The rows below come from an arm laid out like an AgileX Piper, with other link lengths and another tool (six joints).
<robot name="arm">
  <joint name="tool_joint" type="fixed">
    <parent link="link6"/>
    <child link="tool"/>
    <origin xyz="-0.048 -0.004 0.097" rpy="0.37 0 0.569"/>
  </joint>
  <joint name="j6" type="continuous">
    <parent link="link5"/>
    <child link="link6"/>
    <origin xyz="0 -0.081 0" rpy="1.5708 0 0"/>
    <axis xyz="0 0 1"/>
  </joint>
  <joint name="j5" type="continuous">
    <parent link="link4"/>
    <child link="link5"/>
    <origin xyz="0 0 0" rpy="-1.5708 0 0"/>
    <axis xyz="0 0 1"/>
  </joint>
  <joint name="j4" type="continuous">
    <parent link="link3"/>
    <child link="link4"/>
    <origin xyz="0.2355 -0.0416 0" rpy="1.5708 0 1.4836"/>
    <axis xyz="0 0 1"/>
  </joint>
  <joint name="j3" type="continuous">
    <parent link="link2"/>
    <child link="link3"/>
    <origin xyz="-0.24 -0.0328 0"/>
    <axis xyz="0 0 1"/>
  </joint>
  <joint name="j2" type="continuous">
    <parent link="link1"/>
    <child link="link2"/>
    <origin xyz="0 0 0" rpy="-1.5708 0 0"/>
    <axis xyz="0 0 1"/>
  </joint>
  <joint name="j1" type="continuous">
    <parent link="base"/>
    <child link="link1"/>
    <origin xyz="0 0 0.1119"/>
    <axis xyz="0 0 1"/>
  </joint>
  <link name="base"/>
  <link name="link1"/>
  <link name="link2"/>
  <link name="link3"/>
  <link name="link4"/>
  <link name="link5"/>
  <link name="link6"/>
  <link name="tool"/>
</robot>
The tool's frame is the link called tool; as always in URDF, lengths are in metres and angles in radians. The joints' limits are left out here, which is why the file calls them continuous.
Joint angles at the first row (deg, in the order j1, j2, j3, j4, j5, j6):
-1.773, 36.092, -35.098, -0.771, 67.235, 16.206
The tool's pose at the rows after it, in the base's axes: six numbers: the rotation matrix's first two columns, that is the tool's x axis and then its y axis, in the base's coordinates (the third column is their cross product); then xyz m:
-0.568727 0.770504 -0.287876 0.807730 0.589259 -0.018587 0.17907 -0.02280 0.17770
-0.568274 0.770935 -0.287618 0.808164 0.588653 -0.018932 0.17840 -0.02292 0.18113
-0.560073 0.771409 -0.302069 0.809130 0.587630 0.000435 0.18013 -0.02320 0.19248
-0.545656 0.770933 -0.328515 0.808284 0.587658 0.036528 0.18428 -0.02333 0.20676
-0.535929 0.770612 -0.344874 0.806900 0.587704 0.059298 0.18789 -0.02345 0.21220
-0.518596 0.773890 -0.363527 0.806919 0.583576 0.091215 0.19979 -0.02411 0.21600
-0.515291 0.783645 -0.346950 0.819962 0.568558 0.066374 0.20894 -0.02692 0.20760
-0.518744 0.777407 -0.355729 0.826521 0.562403 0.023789 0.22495 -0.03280 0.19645
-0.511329 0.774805 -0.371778 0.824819 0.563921 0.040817 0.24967 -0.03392 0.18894
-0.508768 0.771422 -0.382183 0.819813 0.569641 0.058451 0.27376 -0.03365 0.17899
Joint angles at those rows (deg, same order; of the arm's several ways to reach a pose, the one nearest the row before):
-1.776, 36.092, -35.303, -0.001, 68.288, 16.207
-1.825, 36.092, -36.149, 0.002, 69.159, 16.201
-1.895, 36.091, -38.201, 0.001, 69.806, 16.203
-1.888, 36.091, -40.311, -0.002, 69.296, 16.210
-1.888, 36.169, -40.749, -0.002, 67.999, 16.210
-1.892, 38.029, -40.928, 0.000, 64.136, 16.542
-1.890, 41.457, -40.929, -0.664, 62.493, 17.725
-1.891, 46.732, -40.930, -2.853, 58.908, 18.387
-1.891, 52.640, -41.047, -3.301, 51.745, 18.758
-1.894, 58.762, -41.334, -3.298, 44.690, 18.753

